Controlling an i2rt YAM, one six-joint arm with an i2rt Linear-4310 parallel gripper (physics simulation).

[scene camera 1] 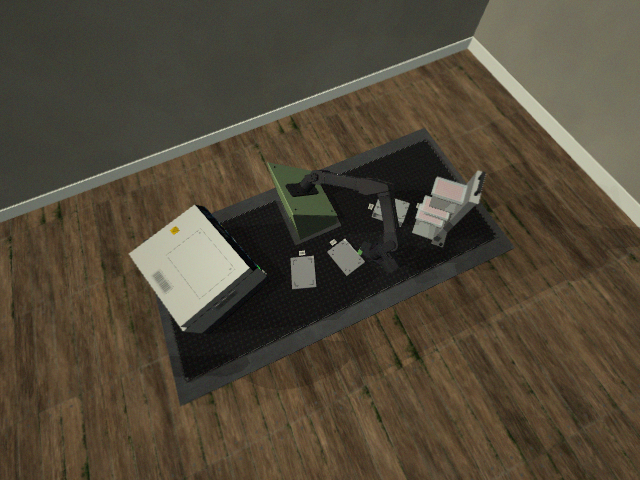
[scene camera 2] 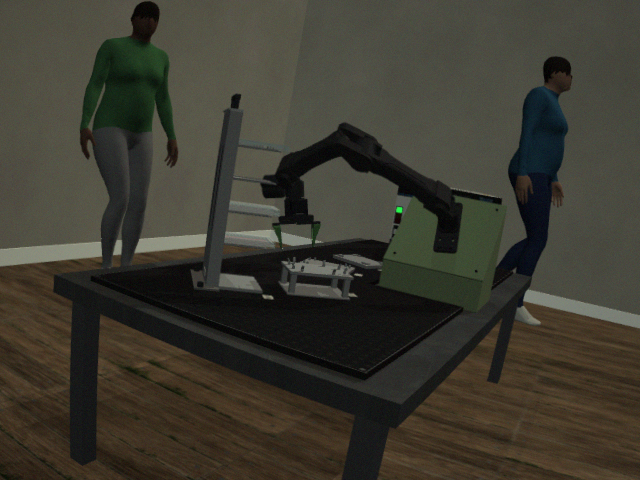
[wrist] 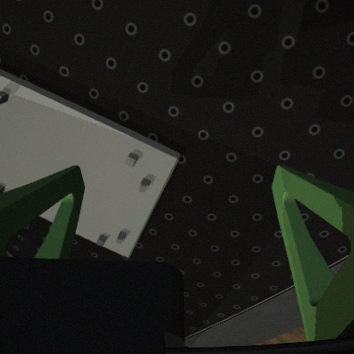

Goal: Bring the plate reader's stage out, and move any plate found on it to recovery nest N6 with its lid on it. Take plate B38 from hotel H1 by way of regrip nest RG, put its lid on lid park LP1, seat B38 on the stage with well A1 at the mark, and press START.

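Places are measured from the arm's base along level axes (x left, y ahead, z down), in metres.
Pixels of known places: gripper, between the fingertips: [scene camera 1: 369, 256] [scene camera 2: 297, 248] [wrist: 177, 175]; arm's base, origin of its link: [scene camera 1: 302, 189] [scene camera 2: 448, 227].
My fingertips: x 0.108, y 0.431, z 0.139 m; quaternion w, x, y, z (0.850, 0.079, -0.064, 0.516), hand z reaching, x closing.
Note:
For each thing: its top centre in the pictures, then the offset to it from my fingertips.
- pale pegged plate, centre of its top: [wrist: 50, 180] [scene camera 2: 327, 262] [scene camera 1: 346, 256] dz +0.038, dx -0.086, dy -0.076 m
- plate reader, centre of its top: [scene camera 2: 448, 187] [scene camera 1: 189, 259] dz -0.252, dx -0.689, dy -0.349 m
My gripper [scene camera 2: 297, 245] [wrist: 177, 175] is open and empty, fingers pointing down above the mat, between the hotel and the low pale nests. A pale pegged plate [wrist: 95, 150] lies below and partly behind the left finger in the wrist view. The plate reader [scene camera 1: 191, 266] is a white box at the far left; its stage does not show. A green light [scene camera 2: 398, 209] glows on its front. Hotel H1 [scene camera 2: 223, 196] is a tall grey post with shelves; pinkish plates [scene camera 1: 448, 189] [scene camera 1: 431, 218] sit in it. Which plate is B38 cannot be told.
A raised pegged stand [scene camera 1: 398, 209] [scene camera 2: 317, 268] stands near the hotel. Two low pale nests [scene camera 1: 303, 272] [scene camera 1: 345, 256] lie mid-mat; their tags are unreadable. The green arm base [scene camera 1: 315, 206] [scene camera 2: 439, 237] stands at the back edge. Two people [scene camera 2: 130, 87] [scene camera 2: 542, 134] stand beyond the table.

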